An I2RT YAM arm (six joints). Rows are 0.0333 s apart.
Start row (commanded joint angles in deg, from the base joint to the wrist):
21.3 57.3 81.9 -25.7 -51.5 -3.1
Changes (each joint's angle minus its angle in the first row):
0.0 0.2 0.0 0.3 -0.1 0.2
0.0 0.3 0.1 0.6 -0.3 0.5
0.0 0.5 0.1 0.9 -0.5 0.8
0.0 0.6 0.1 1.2 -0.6 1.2
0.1 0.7 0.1 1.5 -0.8 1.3
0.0 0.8 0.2 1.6 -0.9 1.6
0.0 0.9 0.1 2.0 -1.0 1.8
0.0 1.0 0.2 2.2 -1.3 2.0
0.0 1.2 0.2 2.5 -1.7 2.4
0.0 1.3 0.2 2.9 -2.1 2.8
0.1 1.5 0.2 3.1 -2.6 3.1
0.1 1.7 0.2 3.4 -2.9 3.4
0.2 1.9 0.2 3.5 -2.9 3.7
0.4 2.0 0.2 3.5 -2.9 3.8
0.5 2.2 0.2 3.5 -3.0 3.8
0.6 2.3 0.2 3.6 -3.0 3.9
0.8 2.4 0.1 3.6 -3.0 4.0
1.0 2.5 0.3 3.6 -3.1 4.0
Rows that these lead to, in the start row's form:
21.3 57.5 81.9 -25.4 -51.6 -2.9
21.3 57.6 82.0 -25.1 -51.8 -2.6
21.3 57.8 82.0 -24.8 -52.0 -2.3
21.3 57.9 82.0 -24.5 -52.1 -1.9
21.4 58.0 82.0 -24.2 -52.3 -1.8
21.3 58.1 82.1 -24.1 -52.4 -1.5
21.3 58.2 82.0 -23.7 -52.5 -1.3
21.3 58.3 82.1 -23.5 -52.8 -1.1
21.3 58.5 82.1 -23.2 -53.2 -0.7
21.3 58.6 82.1 -22.8 -53.6 -0.3
21.4 58.8 82.1 -22.6 -54.1 0.0
21.4 59.0 82.1 -22.3 -54.4 0.3
21.5 59.2 82.1 -22.2 -54.4 0.6
21.7 59.3 82.1 -22.2 -54.4 0.7
21.8 59.5 82.1 -22.2 -54.5 0.7
21.9 59.6 82.1 -22.1 -54.5 0.8
22.1 59.7 82.0 -22.1 -54.5 0.9
22.3 59.8 82.2 -22.1 -54.6 0.9

